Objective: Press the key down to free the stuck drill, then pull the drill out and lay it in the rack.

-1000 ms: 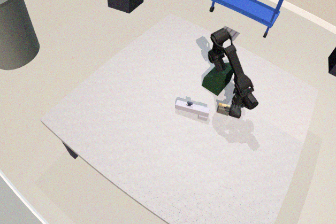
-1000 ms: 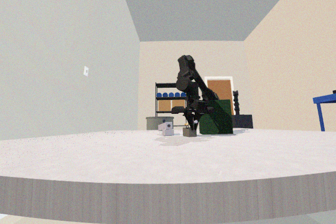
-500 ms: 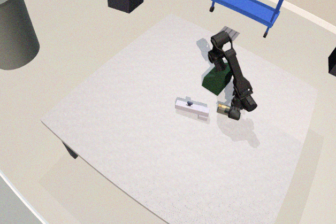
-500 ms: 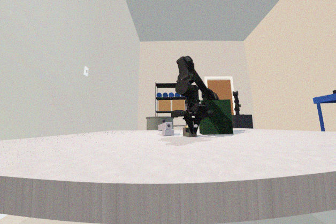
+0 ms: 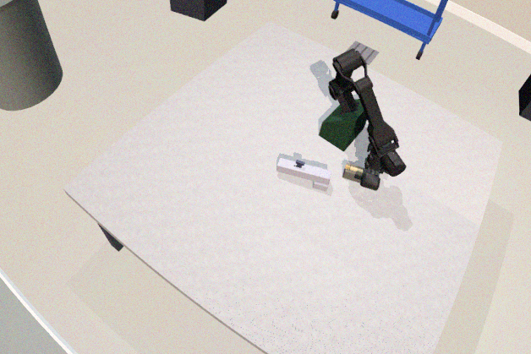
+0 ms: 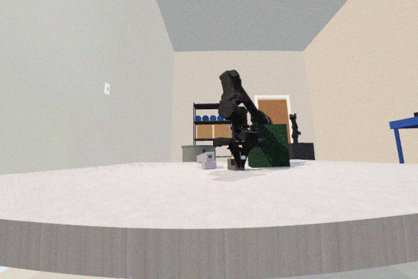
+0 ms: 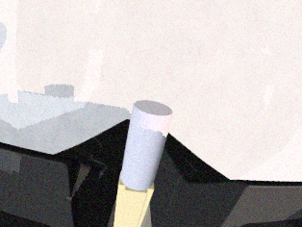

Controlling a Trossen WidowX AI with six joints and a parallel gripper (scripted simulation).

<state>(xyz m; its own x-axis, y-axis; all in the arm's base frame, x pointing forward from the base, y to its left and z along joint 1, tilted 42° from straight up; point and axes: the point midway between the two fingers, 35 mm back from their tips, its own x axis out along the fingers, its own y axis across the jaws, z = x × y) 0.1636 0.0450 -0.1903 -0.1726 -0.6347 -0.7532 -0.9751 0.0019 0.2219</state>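
The drill is 40 mm to the right of my gripper tip and 30 mm above it. Also, from my gripper tip: housing: 200 mm to the right, 100 mm ahead, 20 mm above; then key: 230 mm to the right, 110 mm ahead, 40 mm above; then rack: 50 mm to the right, 10 mm above.
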